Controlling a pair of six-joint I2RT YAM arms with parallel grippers.
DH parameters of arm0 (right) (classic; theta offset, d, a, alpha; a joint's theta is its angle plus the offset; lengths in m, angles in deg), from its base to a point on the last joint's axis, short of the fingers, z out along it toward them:
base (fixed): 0 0 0 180
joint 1: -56.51 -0.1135 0.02 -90
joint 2: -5.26 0 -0.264 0
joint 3: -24.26 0 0.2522 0
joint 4: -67.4 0 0.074 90
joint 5: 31.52 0 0 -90
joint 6: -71.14 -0.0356 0 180
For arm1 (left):
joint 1: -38.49 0.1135 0.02 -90
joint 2: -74.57 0 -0.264 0
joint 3: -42.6 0 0.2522 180
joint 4: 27.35 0 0.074 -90
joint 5: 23.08 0 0 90
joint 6: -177.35 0.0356 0 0
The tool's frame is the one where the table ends.
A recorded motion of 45 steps. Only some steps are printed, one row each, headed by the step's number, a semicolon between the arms.
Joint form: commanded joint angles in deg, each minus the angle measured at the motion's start. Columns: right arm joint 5, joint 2, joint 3, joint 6, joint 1, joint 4; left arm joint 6, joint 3, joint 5, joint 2, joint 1, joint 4.
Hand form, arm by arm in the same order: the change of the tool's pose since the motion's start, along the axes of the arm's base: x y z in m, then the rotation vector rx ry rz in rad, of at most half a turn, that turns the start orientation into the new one. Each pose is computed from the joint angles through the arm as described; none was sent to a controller.
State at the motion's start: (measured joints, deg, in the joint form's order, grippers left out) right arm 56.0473 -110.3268 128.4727 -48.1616 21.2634 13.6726; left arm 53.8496 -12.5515 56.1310 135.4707 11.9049 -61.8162
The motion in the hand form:
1: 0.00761 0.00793 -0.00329 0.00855 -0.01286 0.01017; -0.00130 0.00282 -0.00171 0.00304 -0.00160 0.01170
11: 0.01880 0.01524 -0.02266 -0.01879 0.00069 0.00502; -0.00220 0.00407 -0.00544 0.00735 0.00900 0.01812
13: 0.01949 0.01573 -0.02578 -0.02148 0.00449 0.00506; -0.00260 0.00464 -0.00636 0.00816 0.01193 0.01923
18: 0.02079 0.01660 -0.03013 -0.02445 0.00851 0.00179; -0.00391 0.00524 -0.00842 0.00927 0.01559 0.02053
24: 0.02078 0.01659 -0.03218 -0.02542 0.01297 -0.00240; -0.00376 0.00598 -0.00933 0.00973 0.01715 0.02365
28: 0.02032 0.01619 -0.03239 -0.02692 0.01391 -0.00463; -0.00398 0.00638 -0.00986 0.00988 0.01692 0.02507
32: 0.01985 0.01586 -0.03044 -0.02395 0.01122 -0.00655; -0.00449 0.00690 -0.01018 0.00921 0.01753 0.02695
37: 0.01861 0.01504 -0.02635 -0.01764 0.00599 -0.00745; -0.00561 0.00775 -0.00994 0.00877 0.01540 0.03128
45: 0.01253 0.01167 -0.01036 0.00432 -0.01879 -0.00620; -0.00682 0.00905 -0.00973 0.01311 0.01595 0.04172
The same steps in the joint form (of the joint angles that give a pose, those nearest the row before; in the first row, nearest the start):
1: -0.11 -2.23 2.37 0.30 -0.26 0.73; 0.01 0.68 0.29 -0.61 0.45 0.07
11: 0.77 -6.67 4.98 0.38 -0.26 1.02; -0.16 1.37 0.41 -0.70 0.62 0.05
13: 0.77 -7.12 5.01 0.38 -0.26 1.17; -0.17 1.57 0.37 -0.79 0.71 -0.01
18: 0.85 -7.80 5.13 0.21 -0.26 1.46; -0.25 2.10 0.41 -1.05 0.70 0.05
24: 0.86 -7.99 5.00 -0.06 -0.26 1.55; -0.25 2.27 0.39 -1.05 0.89 0.14
28: 0.94 -7.90 4.82 -0.16 -0.26 1.55; -0.25 2.44 0.42 -1.14 0.96 0.23
32: 0.94 -7.59 4.73 -0.28 -0.26 1.55; -0.32 2.59 0.42 -1.31 1.02 0.20
37: 0.86 -6.87 4.47 -0.37 -0.26 1.55; -0.43 2.78 0.59 -1.74 1.07 0.10
45: 0.68 -3.87 3.18 -0.46 -0.35 1.73; -0.61 2.89 1.11 -2.18 1.16 -0.34

